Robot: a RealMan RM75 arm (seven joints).
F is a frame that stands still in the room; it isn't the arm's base.
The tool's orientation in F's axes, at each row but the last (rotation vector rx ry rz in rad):
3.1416, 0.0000, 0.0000
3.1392, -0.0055, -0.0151
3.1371, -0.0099, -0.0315
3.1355, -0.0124, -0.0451
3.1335, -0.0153, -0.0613
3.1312, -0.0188, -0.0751
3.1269, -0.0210, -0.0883
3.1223, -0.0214, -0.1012
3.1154, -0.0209, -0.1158
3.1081, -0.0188, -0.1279
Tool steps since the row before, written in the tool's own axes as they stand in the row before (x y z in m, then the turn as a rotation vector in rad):
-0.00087, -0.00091, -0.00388, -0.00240, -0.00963, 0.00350
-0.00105, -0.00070, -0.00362, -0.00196, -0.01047, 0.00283
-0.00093, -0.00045, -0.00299, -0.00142, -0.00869, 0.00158
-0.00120, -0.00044, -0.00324, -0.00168, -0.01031, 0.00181
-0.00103, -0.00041, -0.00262, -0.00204, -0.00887, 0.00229
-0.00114, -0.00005, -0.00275, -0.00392, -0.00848, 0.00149
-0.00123, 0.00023, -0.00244, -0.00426, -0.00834, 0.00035
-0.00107, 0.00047, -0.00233, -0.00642, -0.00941, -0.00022
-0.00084, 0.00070, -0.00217, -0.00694, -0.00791, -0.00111
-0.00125, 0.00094, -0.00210, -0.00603, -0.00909, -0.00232
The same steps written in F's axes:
-0.00087, 0.00091, 0.00388, -0.00240, 0.00963, -0.00350
-0.00101, 0.00071, 0.00363, -0.00195, 0.01047, -0.00284
-0.00087, 0.00047, 0.00301, -0.00140, 0.00869, -0.00159
-0.00110, 0.00047, 0.00327, -0.00165, 0.01031, -0.00182
-0.00092, 0.00044, 0.00266, -0.00204, 0.00887, -0.00228
-0.00101, 0.00009, 0.00280, -0.00389, 0.00851, -0.00138
-0.00109, -0.00018, 0.00251, -0.00416, 0.00839, -0.00022
-0.00092, -0.00041, 0.00240, -0.00627, 0.00950, 0.00046
-0.00068, -0.00064, 0.00224, -0.00674, 0.00803, 0.00143
-0.00108, -0.00086, 0.00222, -0.00572, 0.00924, 0.00252

